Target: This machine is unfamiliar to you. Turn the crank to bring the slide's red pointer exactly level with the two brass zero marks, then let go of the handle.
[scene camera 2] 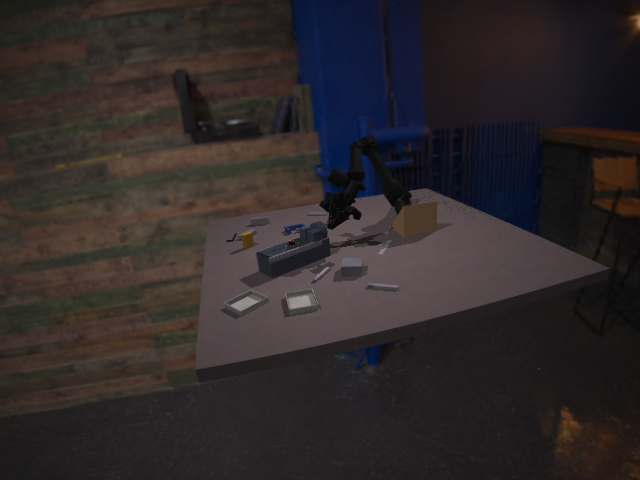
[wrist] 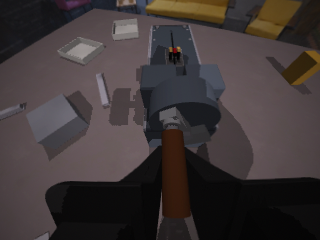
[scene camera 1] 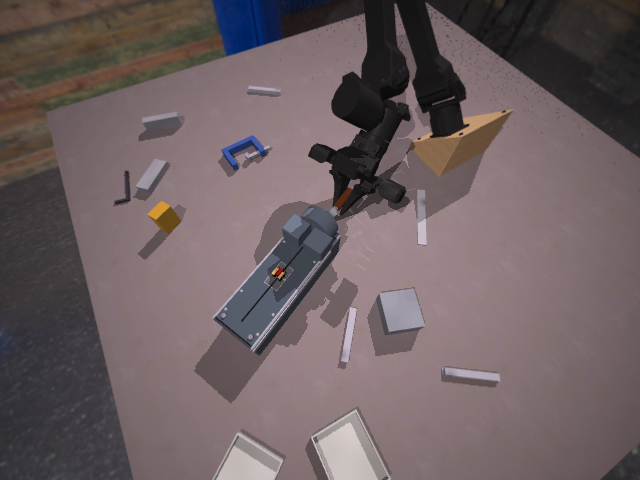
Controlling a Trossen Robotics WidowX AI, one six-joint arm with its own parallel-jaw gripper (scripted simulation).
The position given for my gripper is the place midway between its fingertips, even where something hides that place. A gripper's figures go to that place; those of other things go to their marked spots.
Labels:
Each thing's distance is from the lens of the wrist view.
my gripper (wrist: 170,149): 0.11 m
grey block (wrist: 57,121): 0.25 m

